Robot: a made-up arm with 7 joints.
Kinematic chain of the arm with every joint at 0, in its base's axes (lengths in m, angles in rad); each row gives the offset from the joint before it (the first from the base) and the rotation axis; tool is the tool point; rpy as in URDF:
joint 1: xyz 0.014 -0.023 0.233 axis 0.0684 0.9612 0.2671
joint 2: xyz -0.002 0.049 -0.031 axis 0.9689 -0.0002 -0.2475
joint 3: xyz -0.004 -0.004 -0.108 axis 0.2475 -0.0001 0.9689
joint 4: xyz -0.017 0.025 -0.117 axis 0.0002 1 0
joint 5: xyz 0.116 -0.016 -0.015 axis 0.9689 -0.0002 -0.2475
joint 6: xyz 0.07 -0.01 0.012 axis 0.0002 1 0
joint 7: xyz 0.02 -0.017 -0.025 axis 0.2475 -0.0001 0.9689
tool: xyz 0.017 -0.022 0 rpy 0 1.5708 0
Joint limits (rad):
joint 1: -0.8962..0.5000
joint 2: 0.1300..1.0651
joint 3: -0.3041..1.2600
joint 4: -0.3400..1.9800
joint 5: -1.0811..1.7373
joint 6: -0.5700..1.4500
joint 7: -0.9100..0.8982
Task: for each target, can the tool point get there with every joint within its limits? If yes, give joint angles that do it. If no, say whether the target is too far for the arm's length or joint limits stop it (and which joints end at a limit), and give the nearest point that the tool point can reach.
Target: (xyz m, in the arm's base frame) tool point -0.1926 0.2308 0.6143
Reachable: no: joint limits stop it (at a limit: joint 1, joint 2, joint 3, joint 4, joint 5, joint 6, joint 7) | nearest point 0.0525 0.1968 0.3670 | short by 0.350 m
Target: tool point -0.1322 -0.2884 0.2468
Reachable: no: joint limits stop it (at a limit: joint 1, joint 2, joint 3, joint 4, joint 6) | nearest point 0.0276 -0.0271 -0.0049 | short by 0.396 m
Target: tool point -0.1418 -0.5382 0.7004
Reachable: no: too far | nearest point 0.2515 -0.1123 0.2504 | short by 0.734 m
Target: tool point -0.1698 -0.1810 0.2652
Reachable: no: joint limits stop it (at a limit: joint 1, joint 2, joint 4, joint 5, joint 6) | nearest point -0.2841 -0.0106 -0.0350 | short by 0.364 m
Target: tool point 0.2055 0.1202 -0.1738
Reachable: yes | joints -0.4878 0.2004 0.9912 1.1884 0.7730 0.7740 -0.0432
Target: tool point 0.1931 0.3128 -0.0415
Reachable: yes | joints -0.1399 0.5985 0.7623 0.8197 -0.4270 -0.2333 -0.0485
